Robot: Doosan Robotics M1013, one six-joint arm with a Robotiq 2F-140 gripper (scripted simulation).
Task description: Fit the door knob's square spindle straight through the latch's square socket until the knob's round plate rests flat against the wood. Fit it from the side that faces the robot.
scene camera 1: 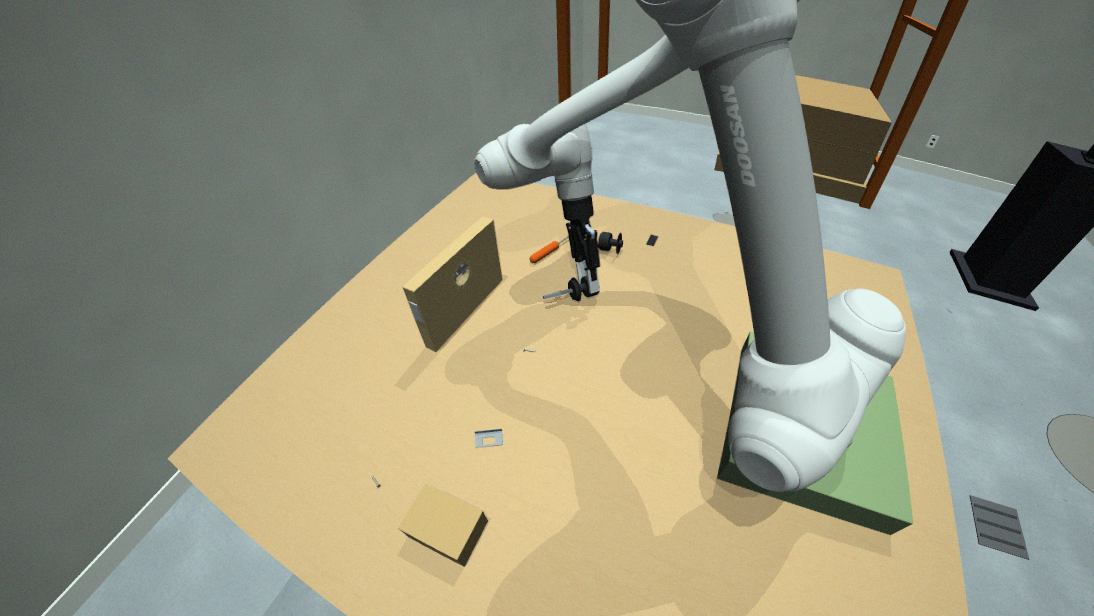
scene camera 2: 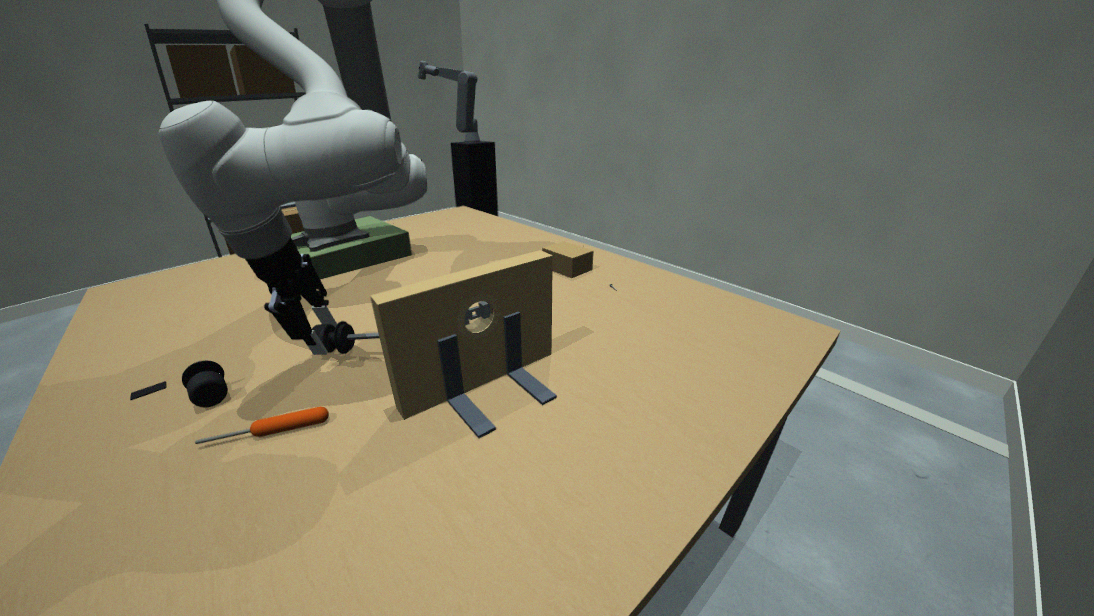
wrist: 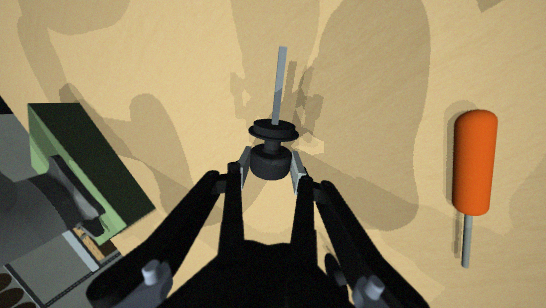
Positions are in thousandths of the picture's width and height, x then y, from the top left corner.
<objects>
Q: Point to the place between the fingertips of my gripper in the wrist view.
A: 495, 511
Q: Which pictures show my gripper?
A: Scene camera 1, scene camera 2 and the wrist view: all of them.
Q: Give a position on a wooden door block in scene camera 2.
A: At 375, 519
</objects>
